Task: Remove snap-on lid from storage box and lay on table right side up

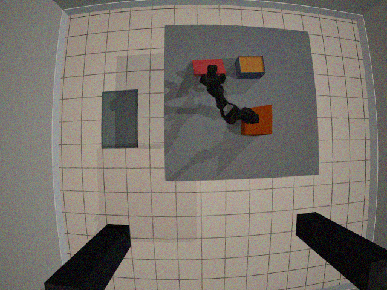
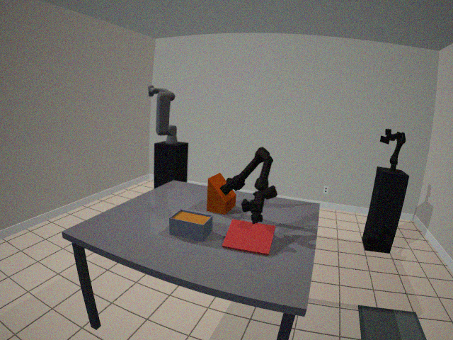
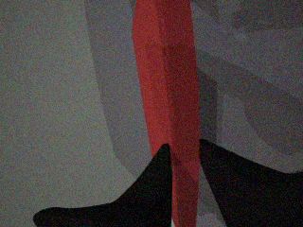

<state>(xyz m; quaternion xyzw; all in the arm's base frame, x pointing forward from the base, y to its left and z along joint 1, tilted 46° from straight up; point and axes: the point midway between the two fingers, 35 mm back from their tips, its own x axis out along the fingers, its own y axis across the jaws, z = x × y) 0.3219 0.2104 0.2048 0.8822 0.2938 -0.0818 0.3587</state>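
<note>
My gripper tip is now 8 cm short of the red lid and 3 cm above it. From my gripper tip the other things lie so: grey-blue storage box 8 cm ahead, 32 cm to the right, 4 cm below.
</note>
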